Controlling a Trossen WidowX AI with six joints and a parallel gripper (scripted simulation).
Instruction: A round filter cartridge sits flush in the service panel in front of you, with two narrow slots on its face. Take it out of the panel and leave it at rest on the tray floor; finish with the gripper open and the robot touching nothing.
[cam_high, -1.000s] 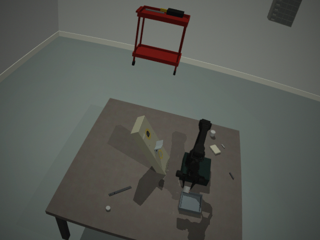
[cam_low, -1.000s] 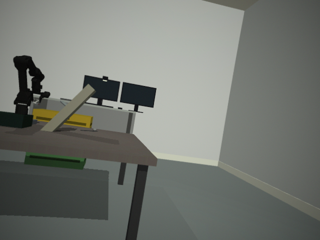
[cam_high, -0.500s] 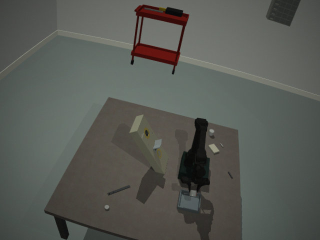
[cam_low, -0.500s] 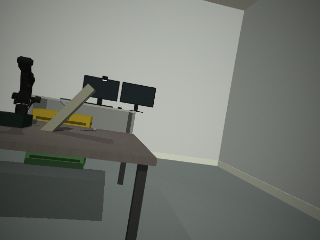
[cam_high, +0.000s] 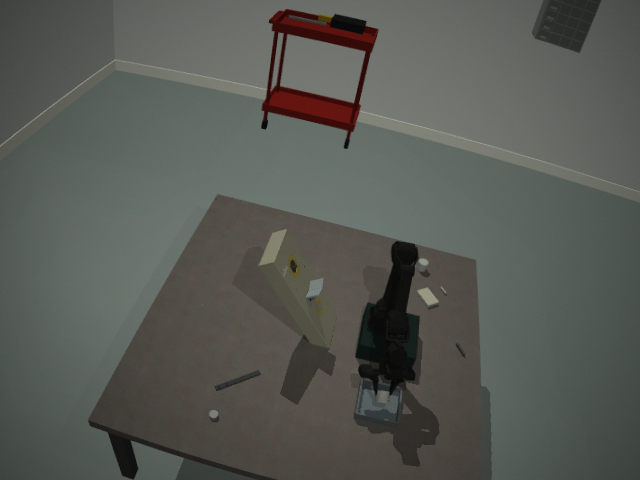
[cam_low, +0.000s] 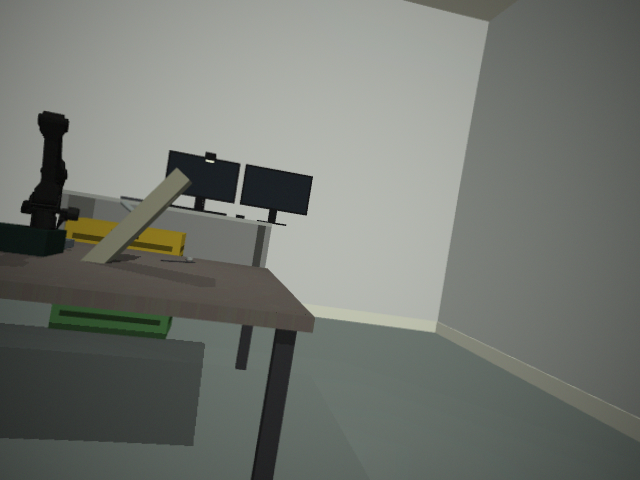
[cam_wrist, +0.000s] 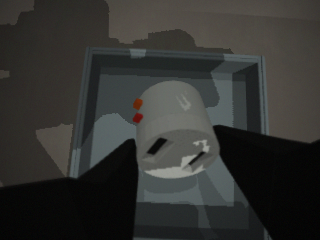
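My gripper tip is right at the round cartridge. Also, from my gripper tip: cream pad: 60 cm to the right, 7 cm behind, 6 cm below.
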